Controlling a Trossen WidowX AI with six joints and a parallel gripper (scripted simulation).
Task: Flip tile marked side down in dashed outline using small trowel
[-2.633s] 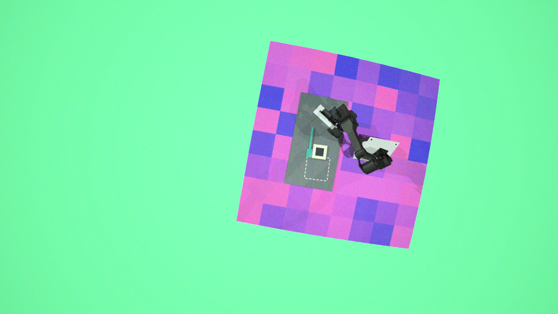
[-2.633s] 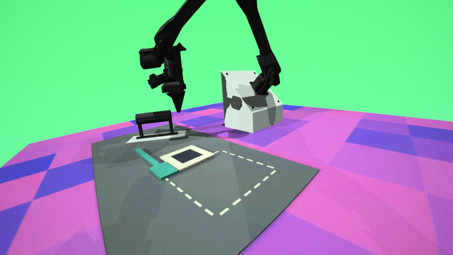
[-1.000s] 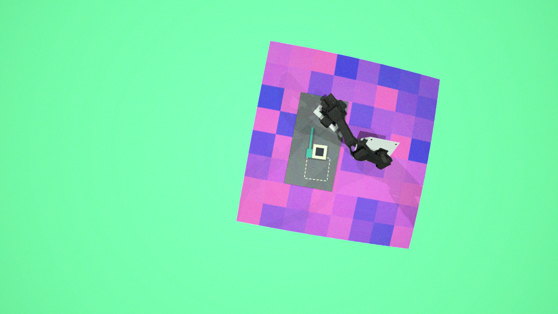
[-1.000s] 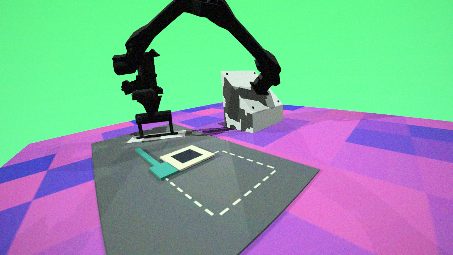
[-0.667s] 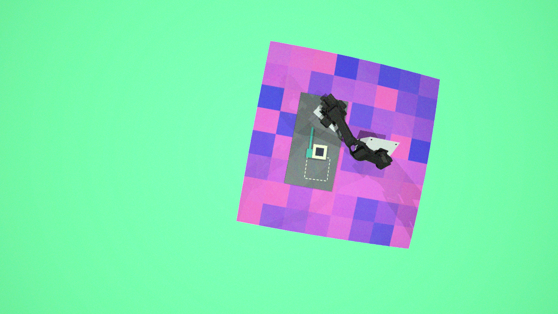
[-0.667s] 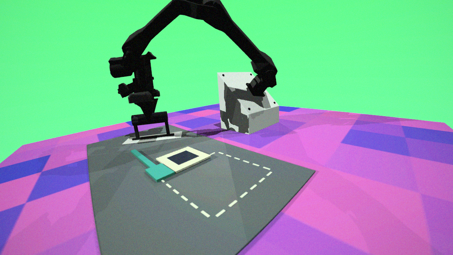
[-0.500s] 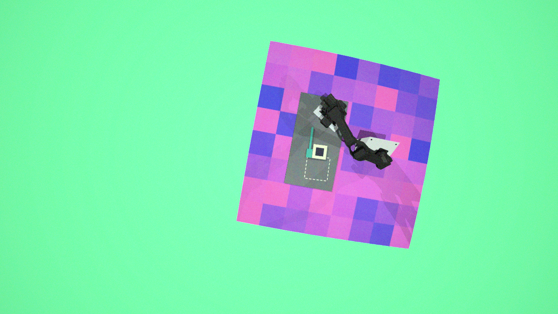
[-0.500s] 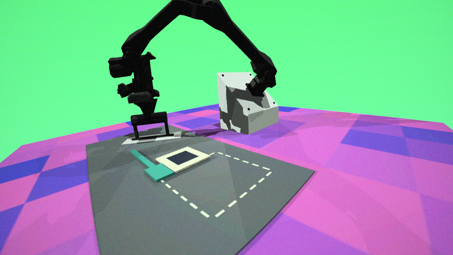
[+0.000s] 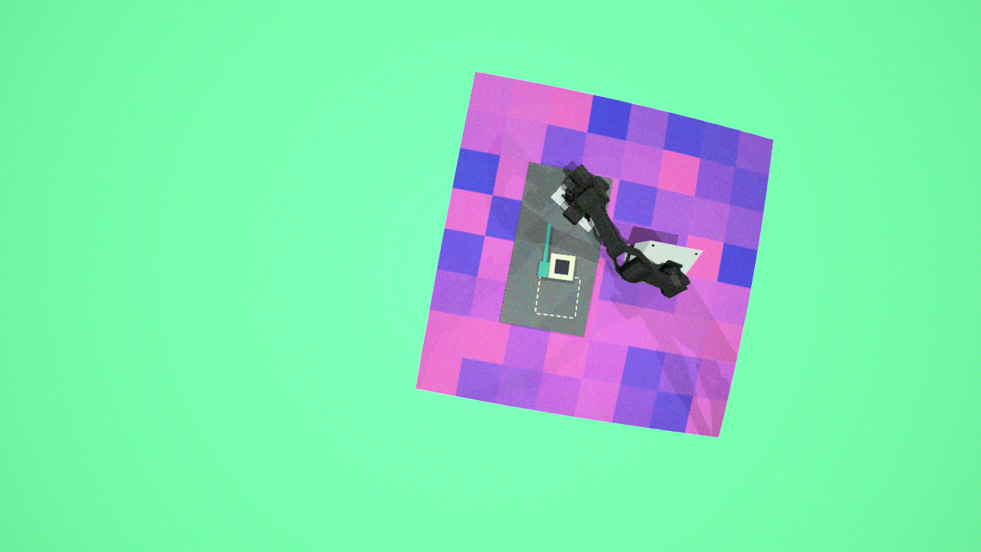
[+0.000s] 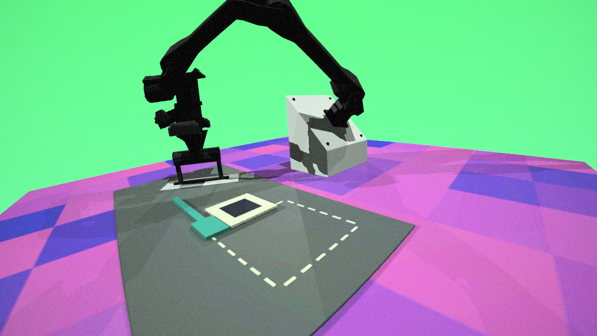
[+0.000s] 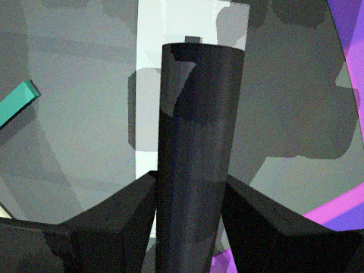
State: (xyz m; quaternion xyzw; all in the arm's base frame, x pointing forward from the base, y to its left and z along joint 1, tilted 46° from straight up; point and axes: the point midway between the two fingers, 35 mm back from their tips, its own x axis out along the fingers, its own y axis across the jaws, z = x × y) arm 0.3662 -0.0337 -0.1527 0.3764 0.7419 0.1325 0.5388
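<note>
Now: the small trowel 30 mm below my gripper tip, 20 mm behind it and 10 mm to the left of it. Also, from my gripper tip: cream tile (240 mm to the left, 60 mm below, 20 mm behind); then dark mat (180 mm to the left, 80 mm below, 20 mm ahead); then teal l-shaped strip (220 mm to the left, 60 mm below, 60 mm ahead).
</note>
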